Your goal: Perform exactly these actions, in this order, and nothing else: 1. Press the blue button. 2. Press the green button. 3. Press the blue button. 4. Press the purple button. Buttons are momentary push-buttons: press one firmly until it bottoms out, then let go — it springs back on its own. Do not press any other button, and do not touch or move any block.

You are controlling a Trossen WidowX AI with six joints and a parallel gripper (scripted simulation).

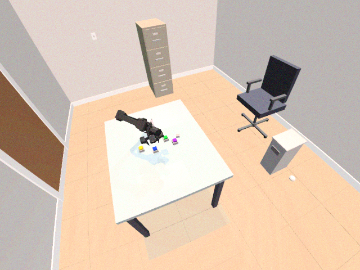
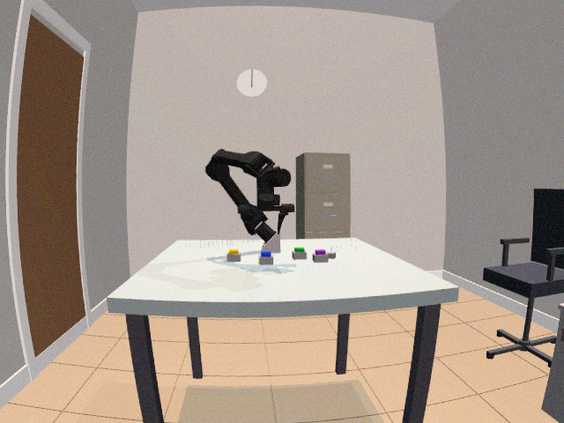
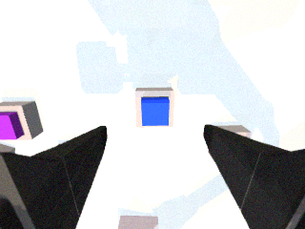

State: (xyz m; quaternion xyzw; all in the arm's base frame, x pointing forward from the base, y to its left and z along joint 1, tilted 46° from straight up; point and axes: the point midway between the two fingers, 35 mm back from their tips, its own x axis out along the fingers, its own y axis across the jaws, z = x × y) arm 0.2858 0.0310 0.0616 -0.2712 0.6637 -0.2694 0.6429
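Right now the blue button is 7 cm below my gripper tip and 1 cm behind it. The rest, counted from my gripper tip: green button (12 cm to the left, 10 cm behind, 7 cm below); purple button (19 cm to the left, 7 cm below, 3 cm behind); yellow button (12 cm to the right, 7 cm below, 6 cm behind).
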